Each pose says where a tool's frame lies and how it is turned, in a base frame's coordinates. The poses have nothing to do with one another.
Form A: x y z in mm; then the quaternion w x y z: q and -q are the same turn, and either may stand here.
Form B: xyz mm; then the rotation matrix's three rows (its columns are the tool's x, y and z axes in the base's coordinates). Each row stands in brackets. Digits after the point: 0 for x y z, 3 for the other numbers.
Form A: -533 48 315 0.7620 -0.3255 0.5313 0.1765
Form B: [-533 48 315], [[0.373 -0.615 0.695], [-0.077 0.726 0.684], [-0.925 -0.309 0.224]]
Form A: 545 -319 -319 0.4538 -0.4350 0.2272 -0.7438
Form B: [545 -319 -319], [[-0.210 0.477 0.853], [-0.873 -0.485 0.057], [0.441 -0.733 0.518]]
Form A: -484 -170 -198 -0.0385 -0.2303 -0.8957 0.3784
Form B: [-484 -170 -198], [[-0.891 0.442 -0.105], [0.383 0.608 -0.696], [-0.243 -0.660 -0.711]]
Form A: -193 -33 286 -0.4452 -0.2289 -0.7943 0.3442
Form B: [-193 -33 286], [[-0.499 0.670 0.550], [0.057 0.658 -0.751], [-0.865 -0.343 -0.367]]
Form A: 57 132 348 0.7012 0.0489 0.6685 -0.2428
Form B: [57 132 348], [[-0.012 0.406 0.914], [-0.275 0.877 -0.393], [-0.961 -0.256 0.101]]
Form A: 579 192 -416 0.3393 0.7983 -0.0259 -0.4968
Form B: [579 192 -416], [[0.505 0.296 -0.811], [-0.379 -0.768 -0.516], [-0.776 0.568 -0.276]]
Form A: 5 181 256 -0.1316 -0.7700 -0.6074 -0.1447
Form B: [5 181 256], [[0.220 0.897 0.383], [0.973 -0.228 -0.027], [0.063 0.378 -0.923]]
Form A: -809 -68 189 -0.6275 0.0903 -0.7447 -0.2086
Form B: [-809 -68 189], [[-0.196 -0.396 0.897], [0.127 0.897 0.424], [-0.972 0.197 -0.125]]
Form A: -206 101 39 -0.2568 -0.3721 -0.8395 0.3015
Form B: [-206 101 39], [[-0.591 0.780 0.207], [0.470 0.541 -0.697], [-0.655 -0.315 -0.686]]
